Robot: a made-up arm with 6 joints.
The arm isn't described. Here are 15 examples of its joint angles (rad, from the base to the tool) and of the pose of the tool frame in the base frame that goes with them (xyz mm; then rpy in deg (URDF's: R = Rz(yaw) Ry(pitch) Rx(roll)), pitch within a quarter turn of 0, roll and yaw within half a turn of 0).
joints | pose
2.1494 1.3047 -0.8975 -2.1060 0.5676 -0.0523 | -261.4 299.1 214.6 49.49 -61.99 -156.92
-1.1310 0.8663 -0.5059 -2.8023 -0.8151 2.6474 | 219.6 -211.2 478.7 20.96 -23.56 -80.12
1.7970 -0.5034 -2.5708 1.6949 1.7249 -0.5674 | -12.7 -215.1 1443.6 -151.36 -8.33 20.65
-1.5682 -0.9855 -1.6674 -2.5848 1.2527 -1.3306 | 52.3 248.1 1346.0 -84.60 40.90 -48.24
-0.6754 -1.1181 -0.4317 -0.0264 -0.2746 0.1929 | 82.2 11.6 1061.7 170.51 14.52 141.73
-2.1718 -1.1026 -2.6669 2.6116 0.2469 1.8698 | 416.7 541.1 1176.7 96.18 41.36 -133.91
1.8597 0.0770 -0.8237 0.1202 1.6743 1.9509 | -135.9 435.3 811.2 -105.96 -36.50 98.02
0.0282 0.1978 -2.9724 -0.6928 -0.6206 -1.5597 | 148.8 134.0 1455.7 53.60 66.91 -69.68
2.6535 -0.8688 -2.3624 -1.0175 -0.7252 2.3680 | 393.9 -304.2 1314.3 -129.43 45.58 98.31
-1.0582 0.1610 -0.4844 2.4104 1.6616 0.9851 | 289.2 -290.8 696.0 -43.49 18.76 163.98
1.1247 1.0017 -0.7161 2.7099 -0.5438 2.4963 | 153.1 344.9 402.0 46.33 -43.53 81.81
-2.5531 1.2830 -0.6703 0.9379 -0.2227 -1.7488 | -295.7 -161.9 239.6 28.24 -60.81 -124.86
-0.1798 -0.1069 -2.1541 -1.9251 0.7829 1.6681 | 313.1 29.6 1430.1 154.69 39.79 110.27
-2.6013 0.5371 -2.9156 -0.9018 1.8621 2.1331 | -401.1 -232.4 1298.6 101.39 -38.18 -41.97
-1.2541 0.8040 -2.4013 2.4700 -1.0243 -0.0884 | 233.7 -676.3 902.9 60.45 -40.90 63.45
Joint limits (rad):
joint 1: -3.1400..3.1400
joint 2: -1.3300..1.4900
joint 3: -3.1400..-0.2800
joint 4: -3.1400..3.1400
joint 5: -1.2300..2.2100
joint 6: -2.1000..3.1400
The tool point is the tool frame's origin. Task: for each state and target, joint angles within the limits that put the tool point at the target. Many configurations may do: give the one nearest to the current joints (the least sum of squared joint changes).
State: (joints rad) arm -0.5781 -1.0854 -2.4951 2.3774 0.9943 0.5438
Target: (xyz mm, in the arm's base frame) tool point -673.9 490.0 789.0
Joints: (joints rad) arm -0.5105 -1.3054 -3.1400 2.3729 1.3421 0.6192
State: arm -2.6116 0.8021 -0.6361 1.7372 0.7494 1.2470
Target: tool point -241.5 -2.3 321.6
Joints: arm -3.1172 1.1646 -0.5109 1.6938 0.6067 1.2215
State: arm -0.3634 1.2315 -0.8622 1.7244 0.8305 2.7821
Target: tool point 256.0 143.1 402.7
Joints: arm 0.2834 0.9660 -0.3384 1.7313 0.9829 2.7613
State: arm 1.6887 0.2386 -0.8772 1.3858 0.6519 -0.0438
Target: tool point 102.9 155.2 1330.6
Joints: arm 1.1006 -0.5771 -1.4978 1.3202 0.3540 -0.0599
